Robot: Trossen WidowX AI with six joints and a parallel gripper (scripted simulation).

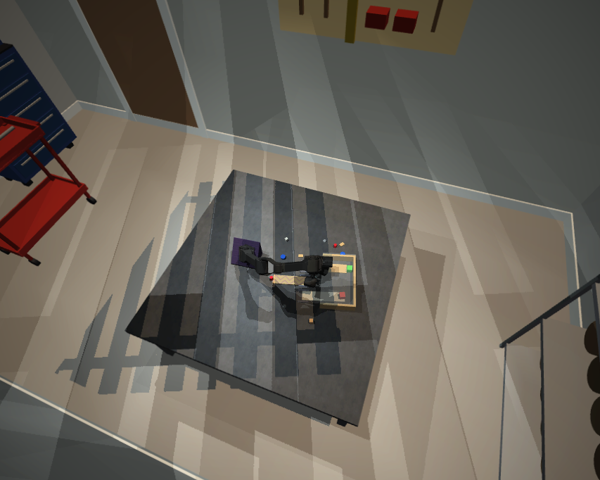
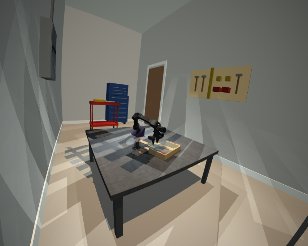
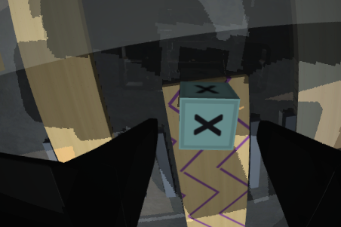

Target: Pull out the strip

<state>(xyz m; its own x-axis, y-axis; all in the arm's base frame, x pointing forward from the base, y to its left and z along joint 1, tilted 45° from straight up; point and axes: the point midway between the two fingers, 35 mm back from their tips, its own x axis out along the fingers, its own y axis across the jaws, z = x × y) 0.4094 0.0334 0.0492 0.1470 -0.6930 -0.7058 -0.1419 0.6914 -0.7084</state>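
My gripper tip is 20 mm above the labelled cube. From my gripper tip the other things lie so: orange block (80 mm ahead, 230 mm to the right, 30 mm below).
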